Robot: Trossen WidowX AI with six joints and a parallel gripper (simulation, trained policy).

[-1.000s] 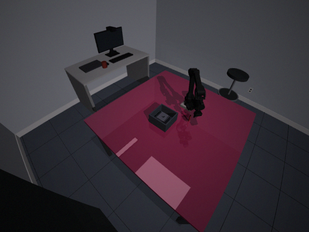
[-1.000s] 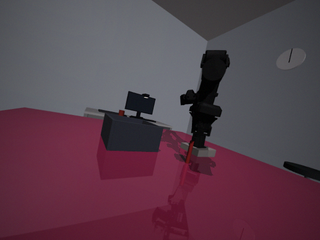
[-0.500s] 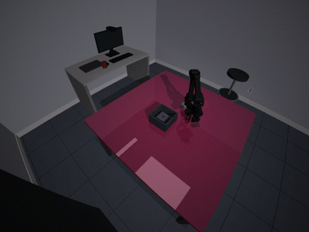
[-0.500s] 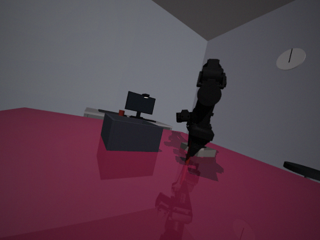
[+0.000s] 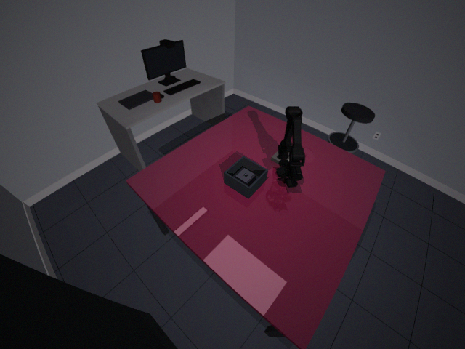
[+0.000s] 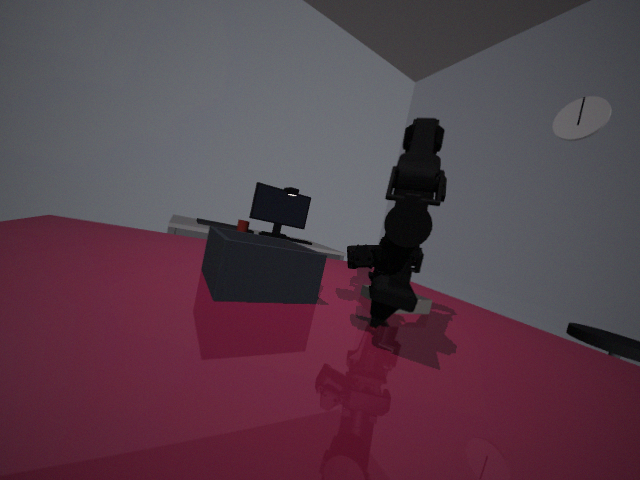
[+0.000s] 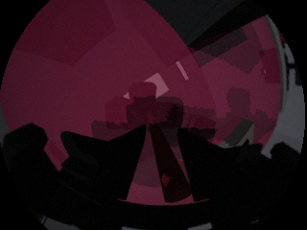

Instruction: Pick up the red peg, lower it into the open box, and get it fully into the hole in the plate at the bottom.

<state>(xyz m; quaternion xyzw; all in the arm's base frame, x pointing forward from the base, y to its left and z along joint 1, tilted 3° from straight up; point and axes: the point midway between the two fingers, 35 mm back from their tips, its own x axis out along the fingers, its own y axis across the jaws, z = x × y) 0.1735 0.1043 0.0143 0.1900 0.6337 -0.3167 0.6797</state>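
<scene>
Right now my gripper tip is 30 mm below the red peg and 10 mm to the right of it. Also, from my gripper tip: dark box 190 mm to the right, 150 mm ahead, 20 mm above; then grey plate 190 mm to the right, 150 mm ahead, 40 mm above.
</scene>
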